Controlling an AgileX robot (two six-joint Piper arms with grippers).
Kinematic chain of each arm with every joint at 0, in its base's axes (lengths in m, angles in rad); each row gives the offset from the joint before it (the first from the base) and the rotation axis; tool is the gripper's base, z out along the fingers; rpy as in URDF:
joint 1: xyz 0 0 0.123 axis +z
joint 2: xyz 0 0 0 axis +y
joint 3: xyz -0.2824 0 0.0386 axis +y
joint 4: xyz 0.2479 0 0.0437 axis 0.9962 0 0.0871
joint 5: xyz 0 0 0 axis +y
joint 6: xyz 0.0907 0 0.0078 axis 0.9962 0 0.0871
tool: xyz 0 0 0 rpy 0 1.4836 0
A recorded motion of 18 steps. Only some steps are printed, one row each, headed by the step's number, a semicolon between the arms.
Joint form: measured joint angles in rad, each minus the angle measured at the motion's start. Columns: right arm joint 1, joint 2, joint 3, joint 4, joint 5, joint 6; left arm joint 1, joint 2, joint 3, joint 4, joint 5, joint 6.
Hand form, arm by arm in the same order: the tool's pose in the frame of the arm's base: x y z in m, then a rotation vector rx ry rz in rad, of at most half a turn. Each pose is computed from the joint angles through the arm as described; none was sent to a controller.
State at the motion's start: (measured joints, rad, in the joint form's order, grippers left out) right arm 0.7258 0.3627 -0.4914 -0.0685 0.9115 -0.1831; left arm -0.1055 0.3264 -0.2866 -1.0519 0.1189 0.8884
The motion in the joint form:
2: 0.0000 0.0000 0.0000 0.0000 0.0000 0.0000; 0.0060 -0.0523 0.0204 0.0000 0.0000 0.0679
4: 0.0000 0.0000 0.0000 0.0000 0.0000 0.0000; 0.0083 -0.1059 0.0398 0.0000 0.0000 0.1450
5: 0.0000 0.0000 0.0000 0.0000 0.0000 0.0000; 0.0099 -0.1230 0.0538 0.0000 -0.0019 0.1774
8: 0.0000 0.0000 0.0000 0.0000 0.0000 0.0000; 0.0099 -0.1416 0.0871 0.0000 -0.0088 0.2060
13: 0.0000 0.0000 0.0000 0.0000 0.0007 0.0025; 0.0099 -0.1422 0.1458 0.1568 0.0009 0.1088
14: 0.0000 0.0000 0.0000 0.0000 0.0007 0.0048; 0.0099 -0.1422 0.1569 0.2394 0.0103 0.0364
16: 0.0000 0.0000 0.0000 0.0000 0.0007 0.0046; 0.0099 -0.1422 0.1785 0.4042 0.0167 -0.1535
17: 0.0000 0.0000 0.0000 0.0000 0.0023 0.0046; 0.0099 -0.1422 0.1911 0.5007 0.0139 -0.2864
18: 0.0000 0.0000 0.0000 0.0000 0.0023 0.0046; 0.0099 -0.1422 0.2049 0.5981 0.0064 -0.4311
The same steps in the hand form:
2: 0.0479 0.0359 0.2762 -1.0144 2.0332 0.2041; 0.0760 -0.0171 0.2801 0.0872 1.5529 -0.2318
4: 0.0479 0.0359 0.2762 -1.0144 2.0332 0.2041; 0.0687 -0.0162 0.2775 0.1446 1.5122 -0.1684
5: 0.0479 0.0359 0.2762 -1.0144 2.0332 0.2041; 0.0669 -0.0158 0.2740 0.1663 1.5052 -0.1399
8: 0.0479 0.0359 0.2762 -1.0144 2.0332 0.2041; 0.0661 -0.0152 0.2644 0.1832 1.5139 -0.1131
13: 0.0479 0.0359 0.2761 -1.0122 2.0352 0.2053; 0.0685 -0.0152 0.2427 0.2329 1.5854 -0.0670
14: 0.0479 0.0359 0.2761 -1.0099 2.0365 0.2065; 0.0687 -0.0152 0.2376 0.2437 1.6089 -0.0602
16: 0.0479 0.0359 0.2761 -1.0101 2.0364 0.2064; 0.0692 -0.0142 0.2285 0.2173 1.6540 -0.0711
17: 0.0478 0.0358 0.2760 -1.0107 2.0378 0.2059; 0.0695 -0.0131 0.2237 0.1786 1.6766 -0.0892
18: 0.0478 0.0358 0.2760 -1.0107 2.0378 0.2059; 0.0698 -0.0118 0.2191 0.1277 1.6951 -0.1130

